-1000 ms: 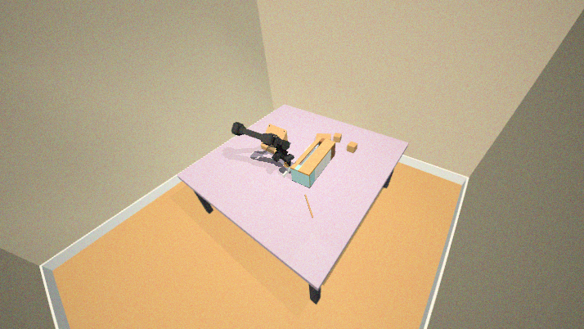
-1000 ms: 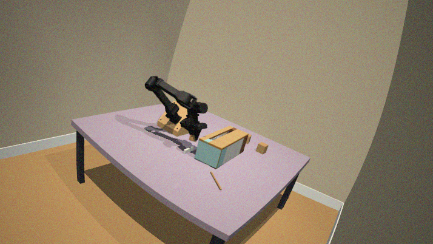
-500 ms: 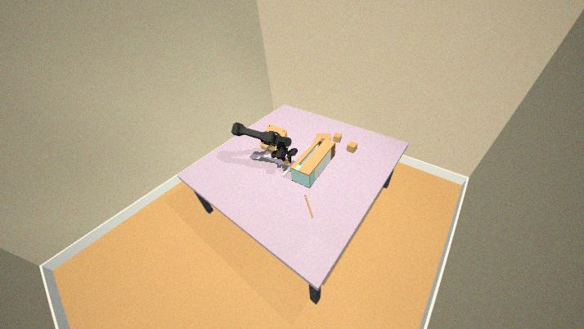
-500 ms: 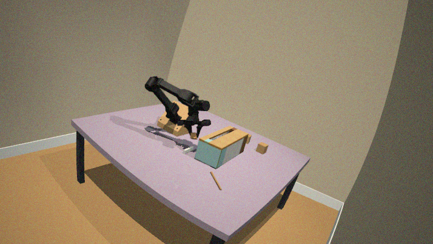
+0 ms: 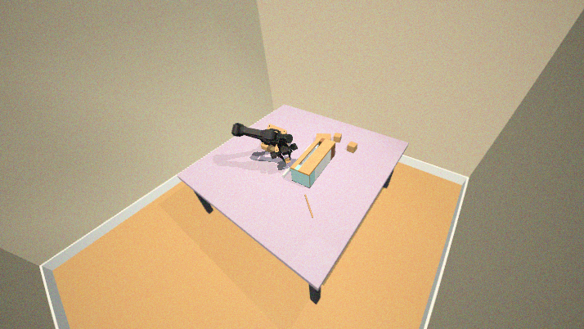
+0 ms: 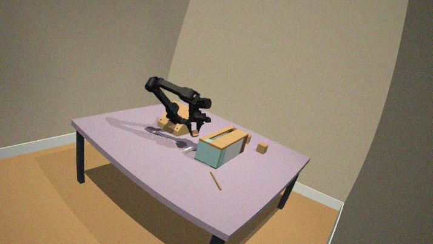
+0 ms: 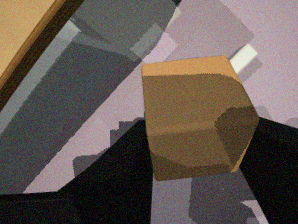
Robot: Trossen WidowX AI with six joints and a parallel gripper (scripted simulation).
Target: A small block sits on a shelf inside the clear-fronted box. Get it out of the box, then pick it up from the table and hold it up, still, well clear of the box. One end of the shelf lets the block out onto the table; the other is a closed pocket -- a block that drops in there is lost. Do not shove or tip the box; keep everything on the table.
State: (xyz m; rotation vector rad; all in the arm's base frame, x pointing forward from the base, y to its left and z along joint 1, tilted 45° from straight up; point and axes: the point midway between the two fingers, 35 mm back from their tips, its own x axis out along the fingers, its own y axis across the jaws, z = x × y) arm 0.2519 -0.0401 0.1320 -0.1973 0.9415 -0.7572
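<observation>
Now: the tan block 10 mm above my gripper tip. Also, from my gripper tip: thin tan stick 300 mm ahead, 150 mm to the right, 100 mm below; then box 140 mm to the left, 80 mm ahead, 40 mm below.
</observation>
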